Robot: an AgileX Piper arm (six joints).
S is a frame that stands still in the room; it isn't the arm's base.
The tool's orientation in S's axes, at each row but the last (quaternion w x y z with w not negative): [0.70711 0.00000 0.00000 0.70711]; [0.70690 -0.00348 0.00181 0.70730]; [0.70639 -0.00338 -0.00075 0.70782]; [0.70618 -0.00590 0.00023 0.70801]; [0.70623 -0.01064 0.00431 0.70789]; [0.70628 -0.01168 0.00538 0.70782]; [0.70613 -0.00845 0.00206 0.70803]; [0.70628 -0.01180 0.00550 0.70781]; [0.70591 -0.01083 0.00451 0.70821]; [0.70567 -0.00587 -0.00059 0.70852]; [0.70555 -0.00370 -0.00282 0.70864]
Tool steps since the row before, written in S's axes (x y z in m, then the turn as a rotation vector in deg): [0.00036 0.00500 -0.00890 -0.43 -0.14 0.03]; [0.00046 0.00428 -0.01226 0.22 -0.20 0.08]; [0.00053 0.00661 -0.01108 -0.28 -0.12 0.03]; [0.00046 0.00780 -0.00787 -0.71 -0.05 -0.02]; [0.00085 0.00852 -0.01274 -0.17 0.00 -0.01]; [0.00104 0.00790 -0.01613 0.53 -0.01 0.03]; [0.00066 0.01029 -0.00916 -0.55 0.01 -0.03]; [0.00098 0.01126 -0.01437 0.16 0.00 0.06]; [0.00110 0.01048 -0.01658 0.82 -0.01 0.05]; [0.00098 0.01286 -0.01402 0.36 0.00 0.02]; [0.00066 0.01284 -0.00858 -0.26 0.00 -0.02]
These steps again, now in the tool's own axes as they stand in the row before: [0.00500 -0.00036 -0.00890 -0.14 0.43 0.03]; [0.00437 -0.00043 -0.01223 -0.20 -0.22 0.08]; [0.00665 -0.00048 -0.01106 -0.12 0.28 0.03]; [0.00787 -0.00042 -0.00781 -0.05 0.71 -0.01]; [0.00879 -0.00076 -0.01256 0.00 0.17 -0.01]; [0.00828 -0.00091 -0.01594 -0.01 -0.53 0.03]; [0.01042 -0.00061 -0.00901 0.01 0.55 -0.02]; [0.01161 -0.00088 -0.01410 0.00 -0.16 0.06]; [0.01083 -0.00099 -0.01636 -0.01 -0.82 0.04]; [0.01296 -0.00090 -0.01393 0.00 -0.36 0.02]; [0.01285 -0.00064 -0.00857 0.00 0.26 -0.02]
